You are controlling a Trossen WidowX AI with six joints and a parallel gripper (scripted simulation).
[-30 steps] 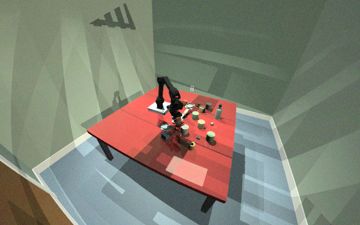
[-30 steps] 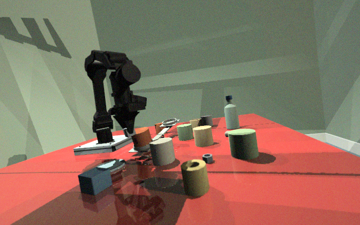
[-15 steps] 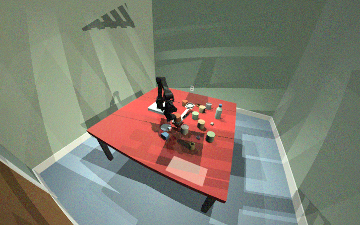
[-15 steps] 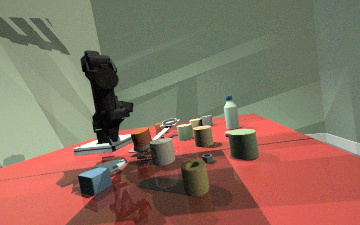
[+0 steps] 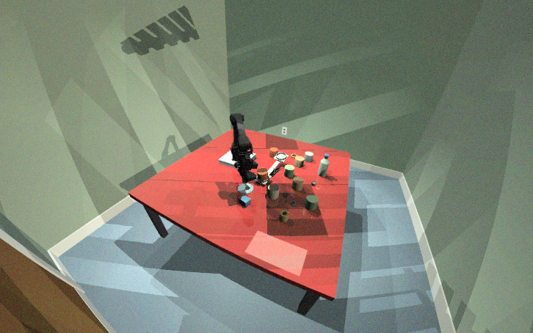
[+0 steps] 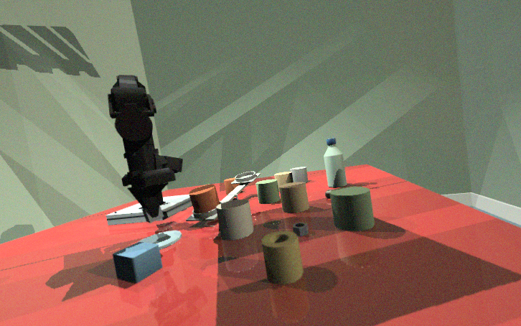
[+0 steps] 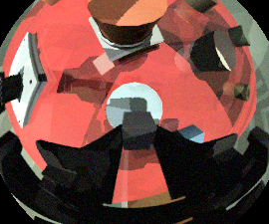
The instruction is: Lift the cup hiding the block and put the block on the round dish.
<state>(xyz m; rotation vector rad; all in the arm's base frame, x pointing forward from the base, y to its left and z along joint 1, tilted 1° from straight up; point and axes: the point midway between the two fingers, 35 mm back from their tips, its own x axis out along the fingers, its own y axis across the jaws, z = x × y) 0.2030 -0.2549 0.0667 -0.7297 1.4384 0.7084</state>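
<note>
Right now my gripper tip is 60 mm above the round white dish. Also, from my gripper tip: cream cup: 180 mm ahead, 30 mm below; then blue cube: 120 mm to the right, 50 mm ahead, 40 mm below; then small balance: 250 mm to the left, 100 mm ahead, 20 mm below.
</note>
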